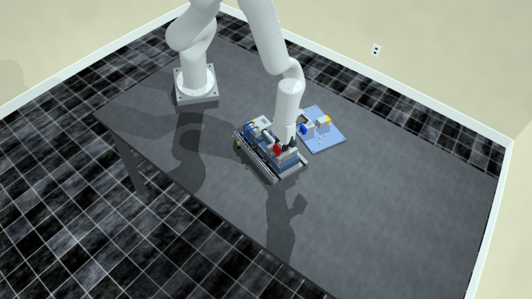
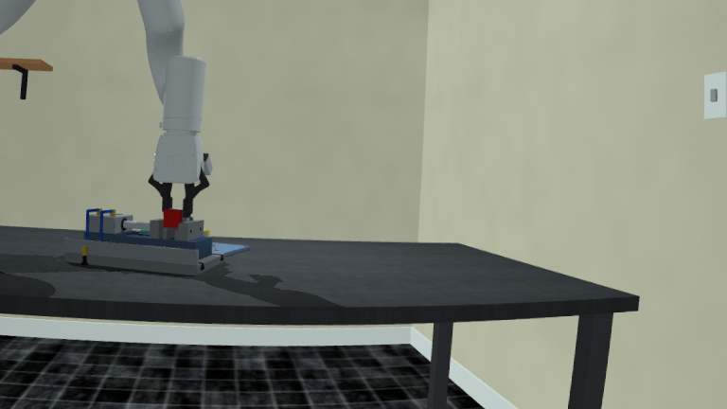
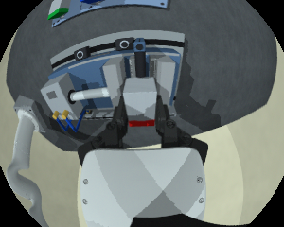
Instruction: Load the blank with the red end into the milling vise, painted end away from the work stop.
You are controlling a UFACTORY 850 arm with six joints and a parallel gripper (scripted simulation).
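The fixed jaw is 30 mm ahead of my hand and 50 mm below it. The rest, counted from my hand: black work stop rod 10 mm ahead, 50 mm to the left, 30 mm below; then moving jaw 30 mm behind, 10 mm to the left, 50 mm below; then red-ended blank 20 mm below.
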